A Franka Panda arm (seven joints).
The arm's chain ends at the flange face. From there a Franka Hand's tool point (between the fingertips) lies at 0.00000 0.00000 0.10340 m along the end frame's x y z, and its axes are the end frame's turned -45 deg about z.
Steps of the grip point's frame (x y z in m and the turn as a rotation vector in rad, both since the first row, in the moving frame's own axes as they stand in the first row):
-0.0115 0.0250 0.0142 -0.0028 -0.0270 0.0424
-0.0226 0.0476 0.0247 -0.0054 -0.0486 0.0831
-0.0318 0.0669 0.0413 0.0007 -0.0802 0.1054
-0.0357 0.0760 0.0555 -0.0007 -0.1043 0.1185
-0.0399 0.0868 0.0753 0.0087 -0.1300 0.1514
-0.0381 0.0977 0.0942 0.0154 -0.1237 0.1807
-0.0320 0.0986 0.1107 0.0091 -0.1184 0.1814
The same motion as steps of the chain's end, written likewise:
0.0114 0.0237 0.0142 -0.0211 -0.0171 0.0424
0.0210 0.0458 0.0248 -0.0382 -0.0305 0.0831
0.0310 0.0643 0.0416 -0.0562 -0.0572 0.1054
0.0365 0.0718 0.0561 -0.0742 -0.0733 0.1185
0.0439 0.0815 0.0762 -0.0858 -0.0981 0.1514
0.0529 0.0891 0.0950 -0.0766 -0.0984 0.1807
0.0571 0.0853 0.1114 -0.0773 -0.0902 0.1814

